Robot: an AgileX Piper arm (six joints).
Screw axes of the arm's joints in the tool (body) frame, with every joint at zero. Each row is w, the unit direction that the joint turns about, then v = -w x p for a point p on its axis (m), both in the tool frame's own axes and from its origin. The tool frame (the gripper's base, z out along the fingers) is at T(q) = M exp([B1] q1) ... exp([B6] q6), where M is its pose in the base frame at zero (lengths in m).
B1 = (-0.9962, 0, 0.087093, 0.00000, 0.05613, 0.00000)
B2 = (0, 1, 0, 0.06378, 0.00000, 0.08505)
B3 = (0, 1, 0, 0.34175, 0.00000, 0.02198)
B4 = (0, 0, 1, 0.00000, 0.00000, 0.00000)
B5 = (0, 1, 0, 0.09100, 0.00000, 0.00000)
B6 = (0, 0, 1, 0.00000, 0.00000, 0.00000)
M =
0.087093 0 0.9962 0.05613
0 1 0 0.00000
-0.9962 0 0.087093 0.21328
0 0 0 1
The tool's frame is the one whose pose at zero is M.
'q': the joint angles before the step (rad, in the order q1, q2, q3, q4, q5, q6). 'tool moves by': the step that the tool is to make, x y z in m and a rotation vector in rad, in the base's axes. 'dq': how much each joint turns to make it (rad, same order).
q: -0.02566, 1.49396, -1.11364, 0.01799, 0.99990, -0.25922
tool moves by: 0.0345, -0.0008, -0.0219, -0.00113, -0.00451, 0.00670
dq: 0.00002, 0.13565, -0.06559, 0.00205, -0.07447, -0.00903
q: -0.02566, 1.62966, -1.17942, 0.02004, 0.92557, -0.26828
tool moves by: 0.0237, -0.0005, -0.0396, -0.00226, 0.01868, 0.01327
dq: 0.00007, 0.12995, -0.00508, 0.00313, -0.10599, -0.01721
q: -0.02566, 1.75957, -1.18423, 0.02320, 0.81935, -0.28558
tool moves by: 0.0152, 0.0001, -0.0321, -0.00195, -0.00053, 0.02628
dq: 0.00011, 0.09724, -0.00015, 0.00993, -0.09704, -0.03479
